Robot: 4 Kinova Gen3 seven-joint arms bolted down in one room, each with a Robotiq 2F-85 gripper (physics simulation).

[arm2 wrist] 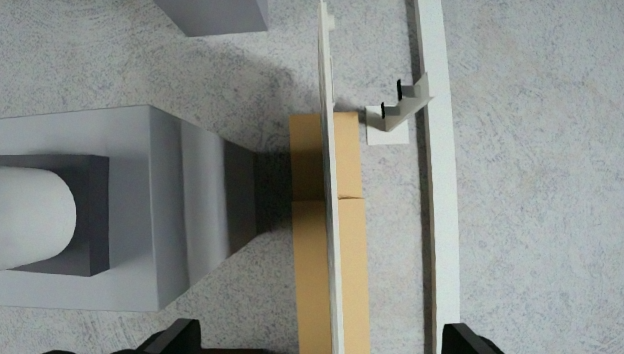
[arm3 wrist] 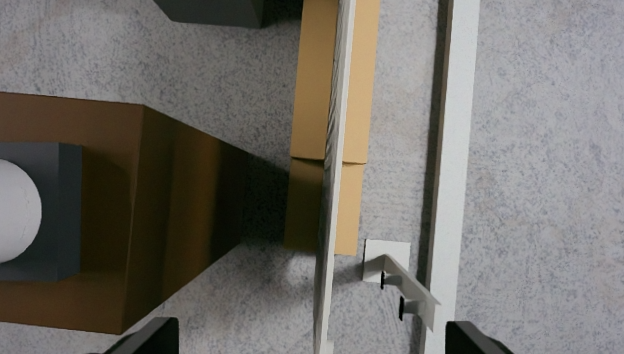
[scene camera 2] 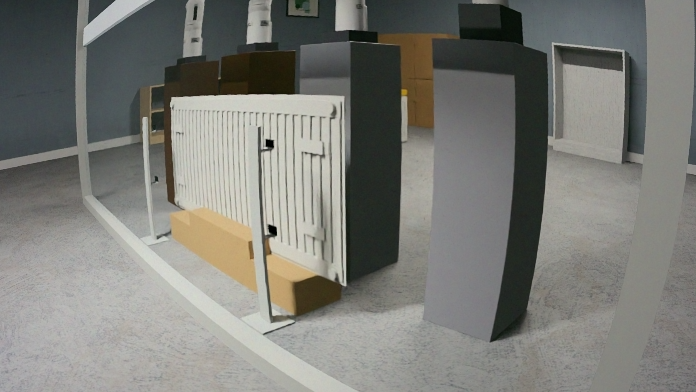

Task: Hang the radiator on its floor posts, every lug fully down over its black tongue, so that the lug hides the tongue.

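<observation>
The white ribbed radiator [arm2 wrist: 327, 150] [arm3 wrist: 341, 100] [scene camera 2: 225, 150] stands upright on tan blocks [arm2 wrist: 352, 250] [arm3 wrist: 362, 75] [scene camera 2: 215, 245]. In the scene view its upper lug [scene camera 2: 312, 146] and lower lug [scene camera 2: 314, 232] show on the side facing the posts. The near post [scene camera 2: 259, 200] has an upper black tongue [scene camera 2: 269, 143] and a lower one [scene camera 2: 272, 230], both uncovered. The far post [scene camera 2: 147, 165] shows a tongue [scene camera 2: 156, 179]. A gap separates radiator and posts. The arm2 gripper [arm2 wrist: 322, 337] and arm3 gripper [arm3 wrist: 312, 336] are open and empty, above the radiator. The other grippers do not show.
A white floor rail [arm2 wrist: 442, 200] [arm3 wrist: 452, 150] [scene camera 2: 200, 295] runs behind the posts. A grey pedestal [arm2 wrist: 130, 150] and a brown pedestal [arm3 wrist: 105, 200] stand on the radiator's other side. In the scene view another grey pedestal [scene camera 2: 470, 175] stands at the right.
</observation>
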